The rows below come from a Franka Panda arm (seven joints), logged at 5 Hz.
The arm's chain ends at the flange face. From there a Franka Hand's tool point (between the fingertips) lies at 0.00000 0.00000 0.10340 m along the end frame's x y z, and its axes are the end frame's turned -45 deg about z.
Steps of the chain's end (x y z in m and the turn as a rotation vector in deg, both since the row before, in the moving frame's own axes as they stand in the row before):
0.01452, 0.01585, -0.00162, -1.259, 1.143, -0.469
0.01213, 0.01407, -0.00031, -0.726, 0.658, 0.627
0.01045, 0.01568, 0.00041, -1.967, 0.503, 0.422
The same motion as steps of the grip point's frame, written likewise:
-0.00108, 0.02454, -0.00167, -1.698, -0.082, -0.469
-0.00147, 0.02029, -0.00033, -0.979, -0.048, 0.627
-0.00558, 0.02162, 0.00035, -1.747, -1.035, 0.422

